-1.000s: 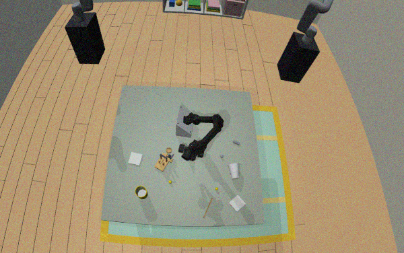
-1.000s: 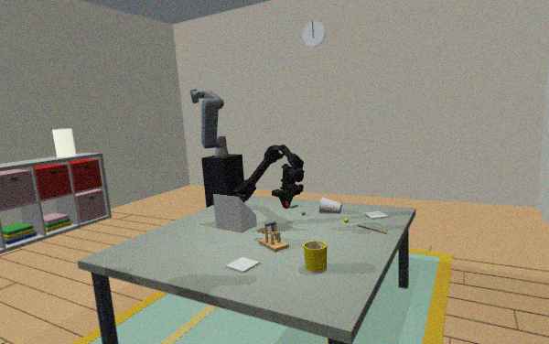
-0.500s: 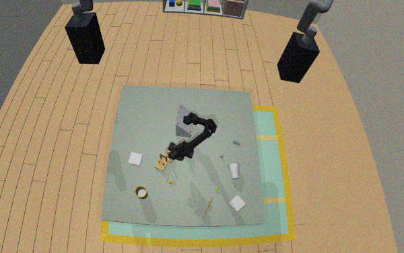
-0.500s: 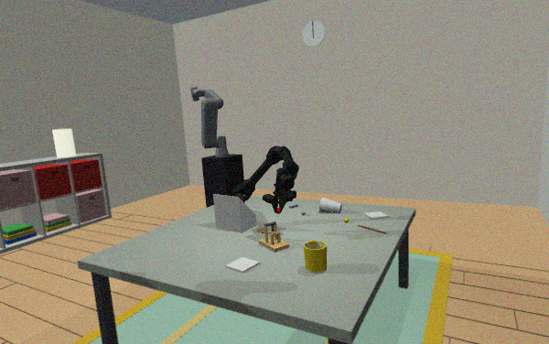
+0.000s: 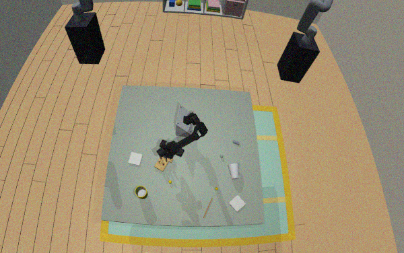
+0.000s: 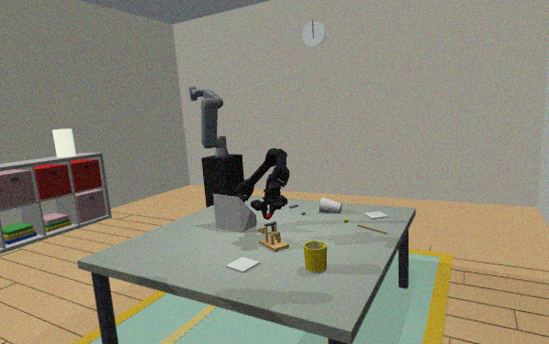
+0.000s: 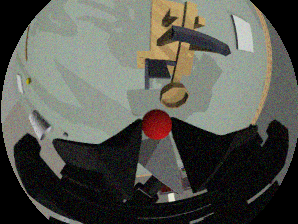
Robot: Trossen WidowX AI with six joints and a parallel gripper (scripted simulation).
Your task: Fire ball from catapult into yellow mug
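Now: the wooden catapult 5 cm ahead of my gripper tip, 4 cm to the right of it and 6 cm below it. Also, from my gripper tip: wooden stick 43 cm ahead, 30 cm to the left, 10 cm below; yellow mug 36 cm ahead, 21 cm to the right, 8 cm below; red ball 1 cm above.
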